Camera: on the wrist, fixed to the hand. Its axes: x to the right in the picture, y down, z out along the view.
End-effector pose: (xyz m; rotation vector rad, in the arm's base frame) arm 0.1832 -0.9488 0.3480 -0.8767 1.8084 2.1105
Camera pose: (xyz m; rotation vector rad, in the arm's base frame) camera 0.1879 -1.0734 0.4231 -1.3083 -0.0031 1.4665
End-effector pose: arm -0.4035 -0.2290 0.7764 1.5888 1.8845 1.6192
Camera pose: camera -0.4276 -0.3288 0.8796 -0.0481 1.4069 0.9337
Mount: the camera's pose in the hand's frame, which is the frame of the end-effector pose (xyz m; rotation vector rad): -0.0209 0.0857 -0.1158 -0.6315 -0.2909 -1.5090
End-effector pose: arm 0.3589 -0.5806 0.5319 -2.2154 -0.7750 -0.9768
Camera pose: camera 0.3564 -0.7241 0.5561 1.3058 1.8148 1.1038
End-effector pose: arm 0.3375 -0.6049 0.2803 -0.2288 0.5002 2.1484
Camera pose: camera 0.2780 -0.7150 0.2060 -0.4387 -0.4723 0.7382
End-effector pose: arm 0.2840 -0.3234 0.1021 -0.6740 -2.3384 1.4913
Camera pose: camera 0.3764 -0.2146 0.0738 1.1110 -2.3334 0.1488
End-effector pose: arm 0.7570 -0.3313 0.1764 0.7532 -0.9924 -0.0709
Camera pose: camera 0.8117 -0.1964 0.1758 0.7467 -0.4057 -1.7477
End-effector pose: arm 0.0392 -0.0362 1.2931 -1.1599 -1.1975 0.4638
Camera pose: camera 0.1583 -0.0708 1.2168 -0.3769 -2.1588 -0.9762
